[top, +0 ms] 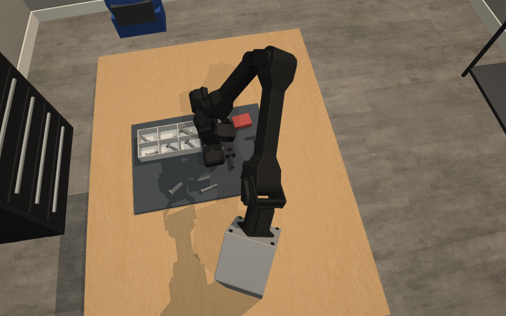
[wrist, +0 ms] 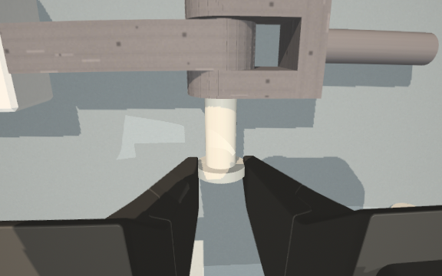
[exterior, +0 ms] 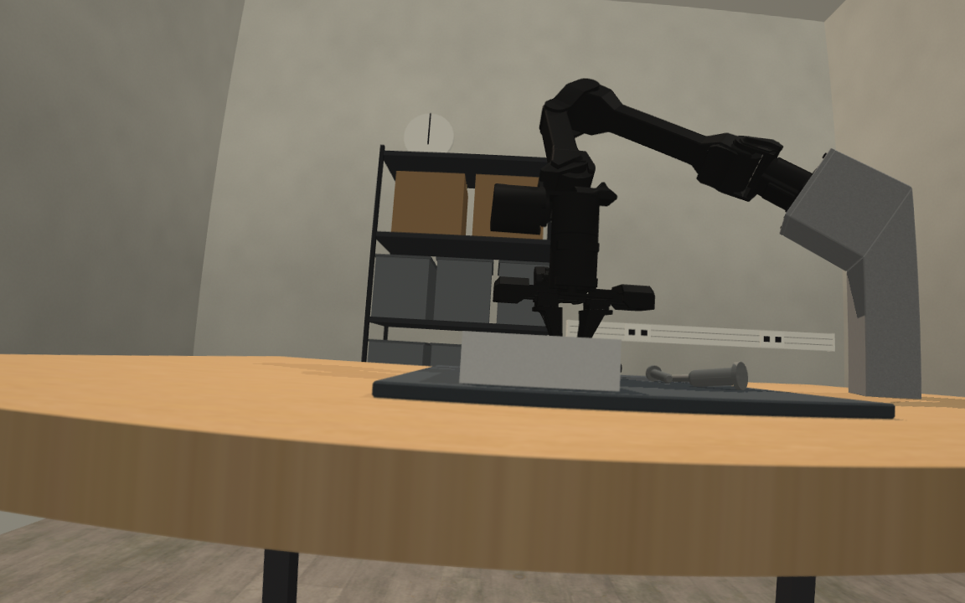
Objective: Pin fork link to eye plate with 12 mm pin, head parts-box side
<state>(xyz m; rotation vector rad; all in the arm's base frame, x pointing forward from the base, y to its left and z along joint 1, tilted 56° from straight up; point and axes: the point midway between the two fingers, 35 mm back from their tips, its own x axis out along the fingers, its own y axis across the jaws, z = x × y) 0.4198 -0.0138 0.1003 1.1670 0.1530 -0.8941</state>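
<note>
Now: the grey eye plate 1 cm behind my hand, 5 cm to the right of it and 3 cm below it. The rest, counted from my hand: long strip: 5 cm behind, 12 cm to the right, 4 cm below; then dark mat: 2 cm ahead, 5 cm to the left, 5 cm below; then mount block: 7 cm ahead, 8 cm to the right, 3 cm below.
</note>
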